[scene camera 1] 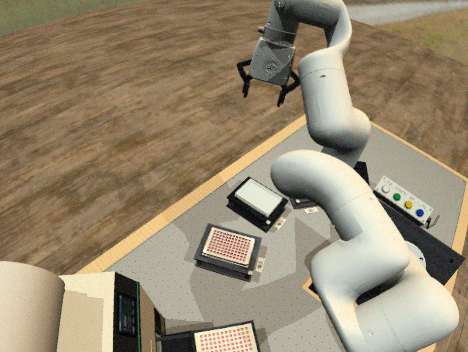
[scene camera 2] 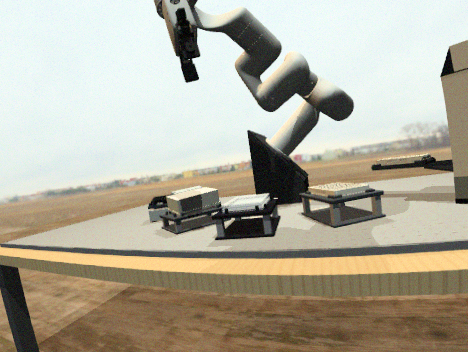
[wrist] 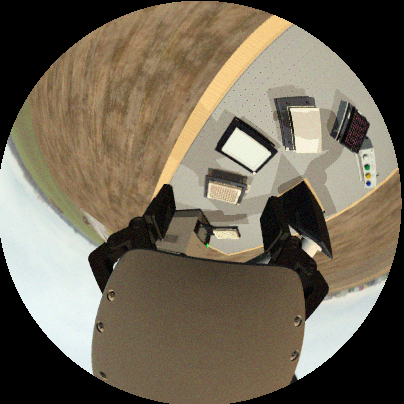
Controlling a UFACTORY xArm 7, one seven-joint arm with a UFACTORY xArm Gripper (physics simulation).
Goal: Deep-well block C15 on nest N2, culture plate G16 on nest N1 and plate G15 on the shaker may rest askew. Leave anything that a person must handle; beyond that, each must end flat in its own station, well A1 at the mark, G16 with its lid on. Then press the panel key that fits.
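Observation:
My gripper (scene camera 1: 263, 100) (scene camera 2: 190, 78) (wrist: 219, 201) is open and empty, high above the table's long edge. A white-topped plate (scene camera 1: 259, 196) (scene camera 2: 247, 202) (wrist: 247, 149) rests on a black nest; its lid cannot be told clearly. A tall beige block (scene camera 2: 194, 200) (wrist: 306, 130) sits on another dark nest (scene camera 2: 176, 223) (wrist: 284, 120); the arm hides it in scene camera 1. A red-welled plate (scene camera 1: 229, 245) (scene camera 2: 340, 189) (wrist: 224, 193) lies on a third stand (scene camera 1: 220, 267) (scene camera 2: 336, 212). Labels, A1 marks and small tilts cannot be read.
A key panel (scene camera 1: 404, 199) (wrist: 368, 168) carries white, green, yellow and blue keys. A dark-welled plate (wrist: 355, 129) lies beside it on a low device. Another plate (scene camera 1: 227, 340) (scene camera 2: 402, 160) (wrist: 226, 233) lies on the tray of a large instrument (scene camera 1: 90, 310) (scene camera 2: 457, 125) (wrist: 185, 231).

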